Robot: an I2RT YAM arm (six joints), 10 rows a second.
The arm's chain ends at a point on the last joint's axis. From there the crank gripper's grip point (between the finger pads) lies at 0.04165 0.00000 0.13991 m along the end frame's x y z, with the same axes.
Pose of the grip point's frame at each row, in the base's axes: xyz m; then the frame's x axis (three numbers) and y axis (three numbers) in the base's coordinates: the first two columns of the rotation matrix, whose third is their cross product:
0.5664 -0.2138 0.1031 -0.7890 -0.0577 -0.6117 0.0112 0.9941 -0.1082
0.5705 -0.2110 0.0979 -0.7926 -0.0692 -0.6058 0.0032 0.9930 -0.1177
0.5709 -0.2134 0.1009 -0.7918 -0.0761 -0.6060 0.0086 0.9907 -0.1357
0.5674 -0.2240 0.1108 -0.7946 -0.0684 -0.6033 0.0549 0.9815 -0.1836
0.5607 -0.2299 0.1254 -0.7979 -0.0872 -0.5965 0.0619 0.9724 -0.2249
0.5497 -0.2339 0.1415 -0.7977 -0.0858 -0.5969 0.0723 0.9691 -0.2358
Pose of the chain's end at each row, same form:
0.5133 -0.1985 0.2382 -0.7890 -0.0577 -0.6117 0.0112 0.9941 -0.1082
0.5182 -0.1948 0.2332 -0.7926 -0.0692 -0.6058 0.0032 0.9930 -0.1177
0.5184 -0.1945 0.2358 -0.7918 -0.0761 -0.6060 0.0086 0.9907 -0.1357
0.5159 -0.1961 0.2445 -0.7946 -0.0684 -0.6033 0.0549 0.9815 -0.1836
0.5100 -0.1960 0.2580 -0.7979 -0.0872 -0.5965 0.0619 0.9724 -0.2249
0.4992 -0.1980 0.2737 -0.7977 -0.0858 -0.5969 0.0723 0.9691 -0.2358

